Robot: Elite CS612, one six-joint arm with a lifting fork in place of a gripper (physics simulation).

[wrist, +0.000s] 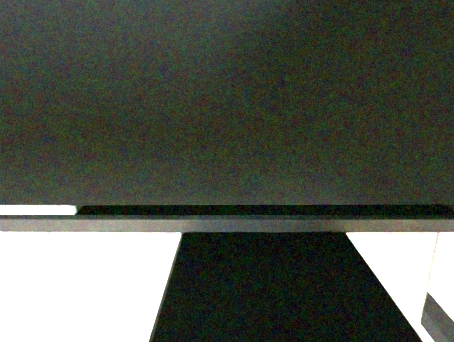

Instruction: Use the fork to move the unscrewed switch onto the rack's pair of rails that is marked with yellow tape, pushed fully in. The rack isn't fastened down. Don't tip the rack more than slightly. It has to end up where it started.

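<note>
The dark, flat near side of the switch (pixel 227 100) fills the upper part of the wrist view, very close to the camera. Its straight lower edge runs level across the view, low over the fork. My fork (pixel 227 225) shows as a thin grey front edge under it, with a black strip between them. A bright pad end shows at the left of that strip. The switch appears to rest on the fork. Its far end, the fork's far part, the rack, the rails and the yellow tape are hidden behind the dark side or out of view.
The fork's wide black mounting bar (pixel 280 287) runs down from the front edge to the bottom of the view. Both sides of it are washed out white. A grey strip (pixel 440 316) of something unclear shows at the lower right.
</note>
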